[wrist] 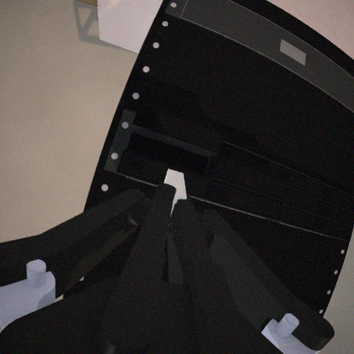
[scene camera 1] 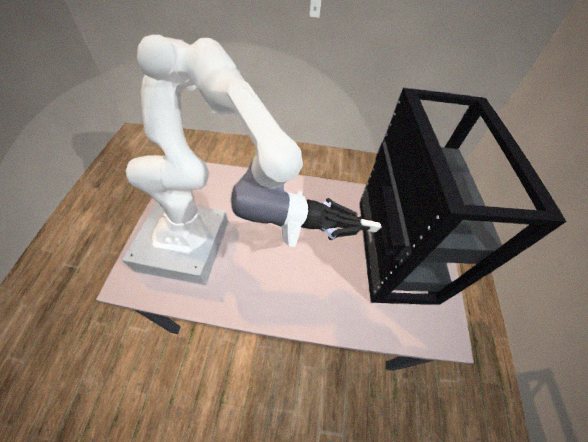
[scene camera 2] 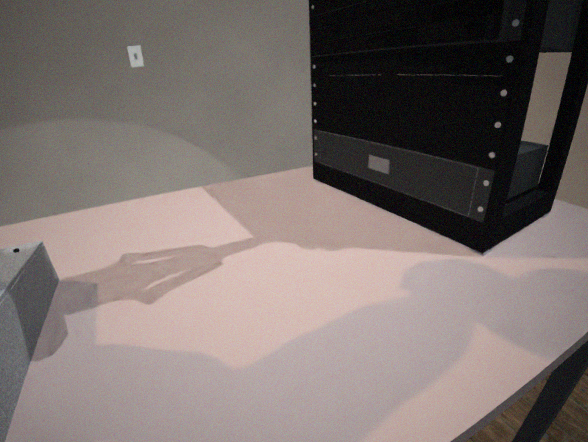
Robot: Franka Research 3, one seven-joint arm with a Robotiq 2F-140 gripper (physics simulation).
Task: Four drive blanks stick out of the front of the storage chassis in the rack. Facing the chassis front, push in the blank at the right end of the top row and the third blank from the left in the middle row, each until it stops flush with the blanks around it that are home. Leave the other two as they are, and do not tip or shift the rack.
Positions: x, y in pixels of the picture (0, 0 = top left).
Labels:
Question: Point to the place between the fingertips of my gripper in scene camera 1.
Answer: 378, 227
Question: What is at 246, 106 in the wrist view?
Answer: A black rack.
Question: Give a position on a black rack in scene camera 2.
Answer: At 406, 131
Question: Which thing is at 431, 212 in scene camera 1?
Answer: A black rack.

